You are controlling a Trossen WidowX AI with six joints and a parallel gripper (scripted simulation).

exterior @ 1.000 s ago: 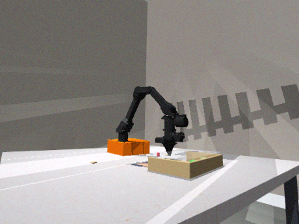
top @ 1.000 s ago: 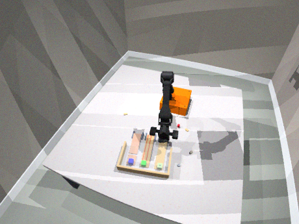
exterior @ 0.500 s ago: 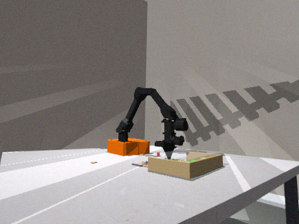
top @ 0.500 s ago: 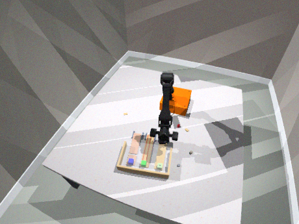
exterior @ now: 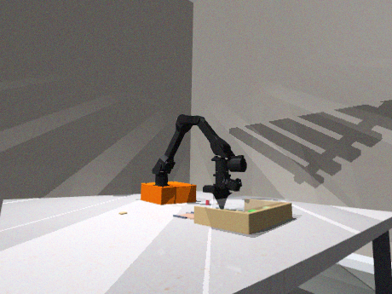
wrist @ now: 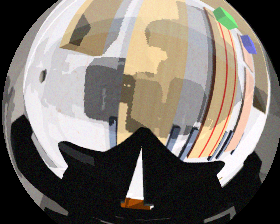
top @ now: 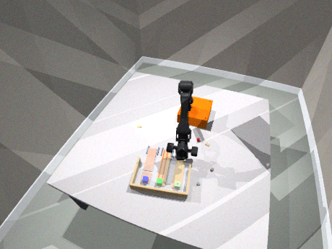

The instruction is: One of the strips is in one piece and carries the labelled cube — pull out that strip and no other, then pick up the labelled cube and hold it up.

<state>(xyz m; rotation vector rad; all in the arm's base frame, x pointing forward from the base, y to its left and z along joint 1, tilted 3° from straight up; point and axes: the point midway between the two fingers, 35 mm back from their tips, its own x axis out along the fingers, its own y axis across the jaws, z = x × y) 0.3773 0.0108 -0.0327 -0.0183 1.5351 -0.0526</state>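
The labelled cube is 20 cm ahead of my gripper tip and 1 cm above it.
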